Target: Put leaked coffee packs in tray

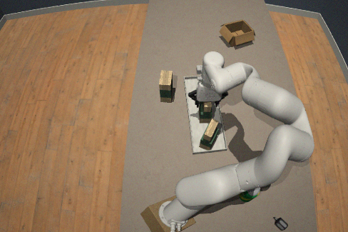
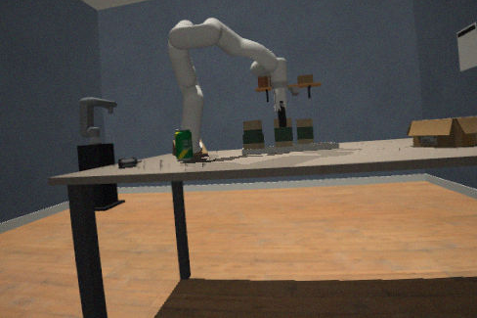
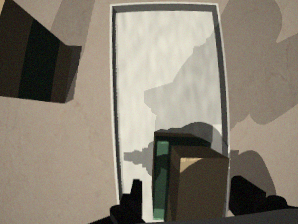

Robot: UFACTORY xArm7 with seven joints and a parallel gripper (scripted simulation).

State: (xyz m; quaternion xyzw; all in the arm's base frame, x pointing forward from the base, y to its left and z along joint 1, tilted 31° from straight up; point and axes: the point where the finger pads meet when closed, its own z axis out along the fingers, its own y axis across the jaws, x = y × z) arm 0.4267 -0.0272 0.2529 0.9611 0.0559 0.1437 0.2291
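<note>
The tray lies 2 cm ahead of my hand and 11 cm below it. Also, from my hand: cardboard box (54 cm ahead, 23 cm to the right, 7 cm below); then green can (39 cm behind, 17 cm to the right, 5 cm below); then small dark object (54 cm behind, 32 cm to the right, 10 cm below).
</note>
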